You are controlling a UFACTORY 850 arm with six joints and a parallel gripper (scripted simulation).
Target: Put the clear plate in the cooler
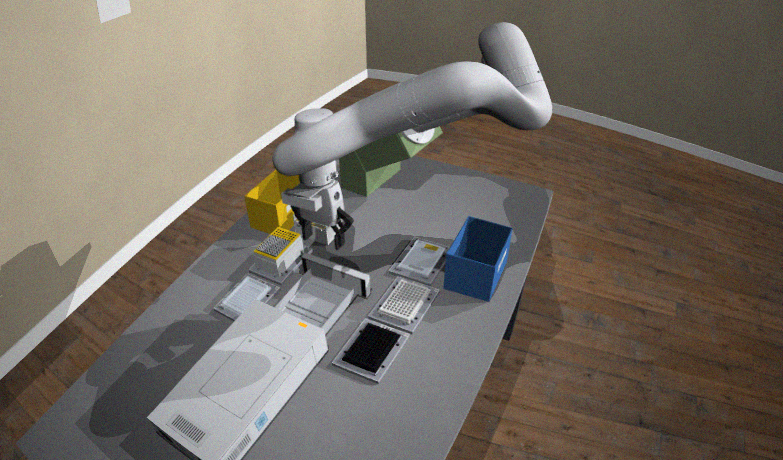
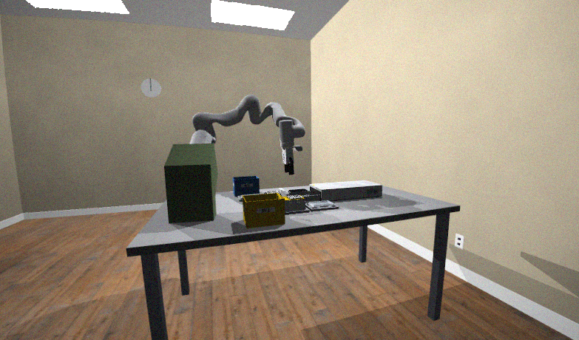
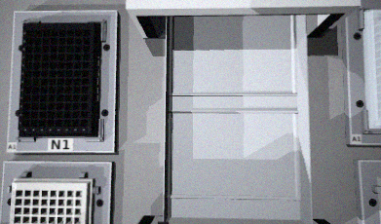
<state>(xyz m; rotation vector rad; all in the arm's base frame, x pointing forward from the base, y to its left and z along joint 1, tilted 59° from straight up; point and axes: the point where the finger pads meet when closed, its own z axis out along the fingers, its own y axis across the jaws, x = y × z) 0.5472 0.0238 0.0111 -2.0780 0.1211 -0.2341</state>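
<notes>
Now: hand 190 mm to the left of the clear plate, 170 mm above it and 130 mm short of it. From my hand the other things lie so: white well plate 190 mm to the left, 170 mm below, 50 mm behind; cooler drawer 150 mm below, 70 mm ahead, 10 mm to the right; yellow-rimmed tip box 210 mm to the right, 130 mm below, 50 mm behind.
</notes>
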